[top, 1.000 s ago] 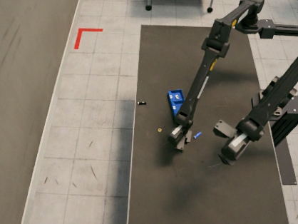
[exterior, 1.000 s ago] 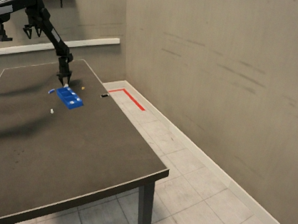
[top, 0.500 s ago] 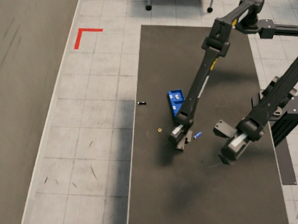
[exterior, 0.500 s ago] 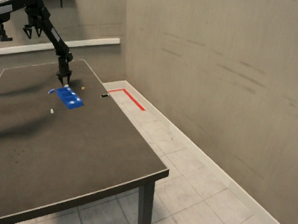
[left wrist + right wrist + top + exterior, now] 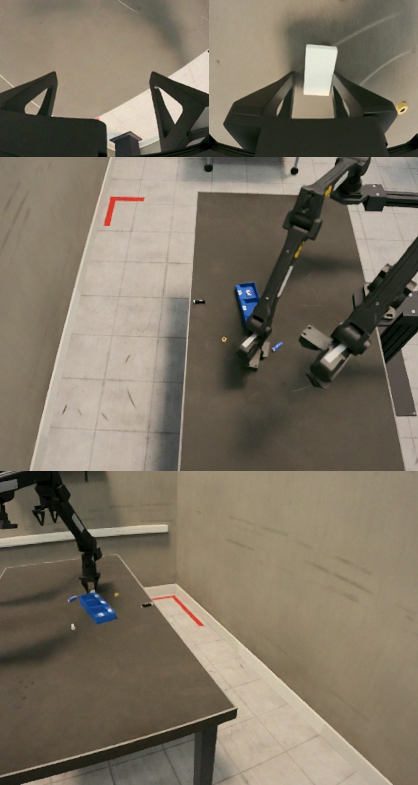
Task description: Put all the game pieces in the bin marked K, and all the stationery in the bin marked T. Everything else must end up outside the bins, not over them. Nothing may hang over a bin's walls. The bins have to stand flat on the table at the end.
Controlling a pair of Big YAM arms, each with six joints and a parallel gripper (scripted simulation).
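Right now my right hand is 1 cm short of the white block, 1 cm to the right of it and 1 cm above it. Round my right hand: yellow ring (11 cm ahead, 8 cm to the right); then blue bin (22 cm to the right, 1 cm above); then black item (22 cm ahead, 26 cm to the right).
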